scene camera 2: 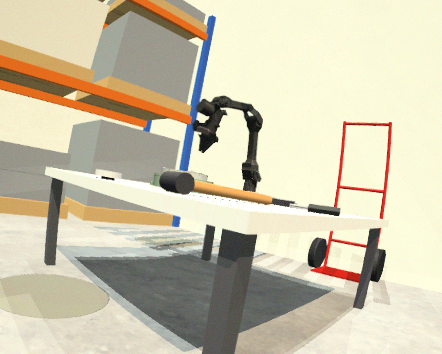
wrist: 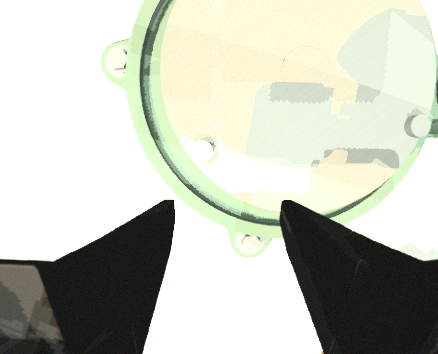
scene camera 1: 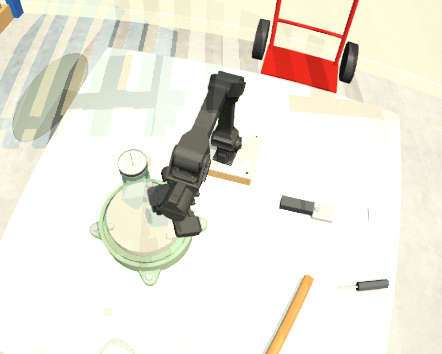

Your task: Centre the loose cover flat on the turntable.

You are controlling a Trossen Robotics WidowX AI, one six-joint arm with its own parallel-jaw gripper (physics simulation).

Labels:
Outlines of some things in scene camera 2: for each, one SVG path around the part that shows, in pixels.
A hammer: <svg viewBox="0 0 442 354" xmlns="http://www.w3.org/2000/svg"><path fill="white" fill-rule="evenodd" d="M159 179L163 190L187 195L193 191L263 205L270 205L272 203L271 196L196 181L190 173L166 171Z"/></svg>

